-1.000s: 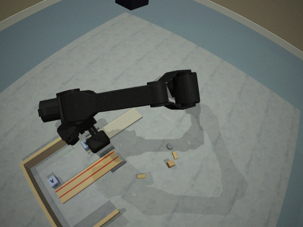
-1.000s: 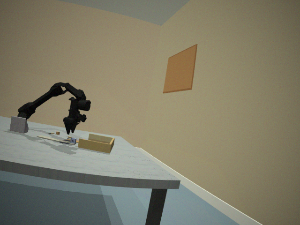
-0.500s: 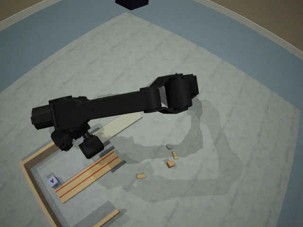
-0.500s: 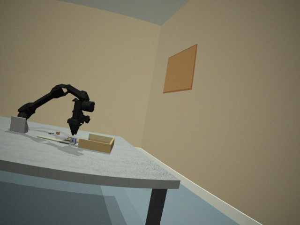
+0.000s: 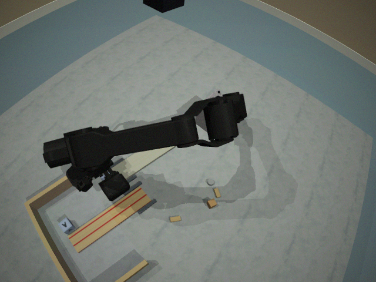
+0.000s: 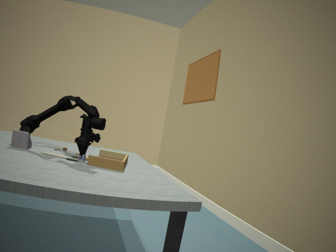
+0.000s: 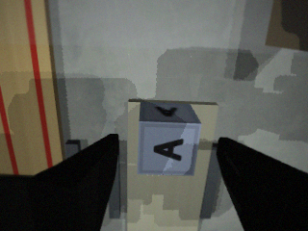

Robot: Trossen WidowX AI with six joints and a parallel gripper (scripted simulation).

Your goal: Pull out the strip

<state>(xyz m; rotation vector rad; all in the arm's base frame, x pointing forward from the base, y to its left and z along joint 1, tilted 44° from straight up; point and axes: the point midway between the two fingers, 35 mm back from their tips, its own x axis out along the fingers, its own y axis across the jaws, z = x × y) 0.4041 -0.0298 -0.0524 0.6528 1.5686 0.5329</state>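
Right now the pale cream strip is 11 cm behind my gripper tip, 1 cm to the left of it and 3 cm below it.
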